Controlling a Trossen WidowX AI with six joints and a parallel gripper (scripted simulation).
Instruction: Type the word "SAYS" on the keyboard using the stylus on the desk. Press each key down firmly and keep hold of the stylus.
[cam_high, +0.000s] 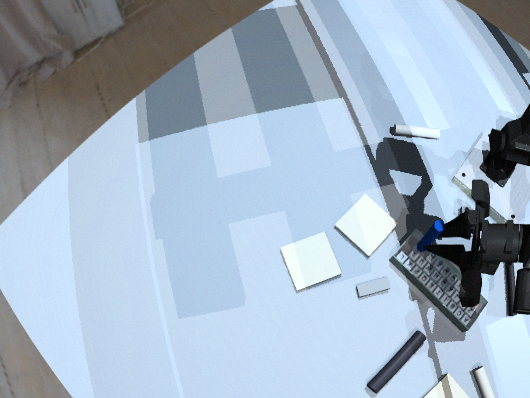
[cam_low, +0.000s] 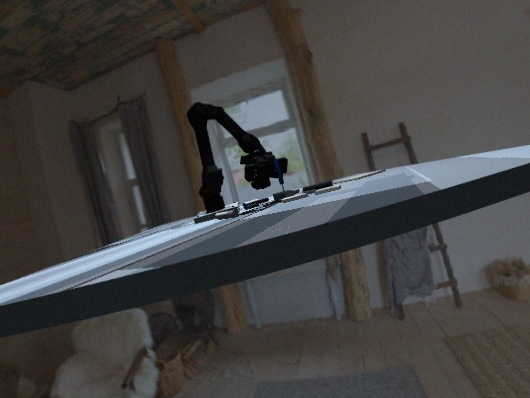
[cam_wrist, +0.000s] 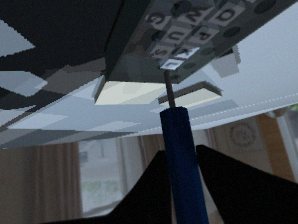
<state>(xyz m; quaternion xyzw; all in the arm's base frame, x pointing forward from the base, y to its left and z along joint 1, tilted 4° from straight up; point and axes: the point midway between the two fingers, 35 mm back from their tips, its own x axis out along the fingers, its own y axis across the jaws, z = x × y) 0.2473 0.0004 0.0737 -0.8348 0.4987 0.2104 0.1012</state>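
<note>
My gripper tip is now 90 mm short of the grey eraser, 80 mm above it and 20 mm to the left of it. From my gripper tip the other things lie so: stylus tip: 50 mm below; then dark cylinder: 150 mm ahead, 100 mm to the left, 70 mm below; then stylus: 10 mm below.
</note>
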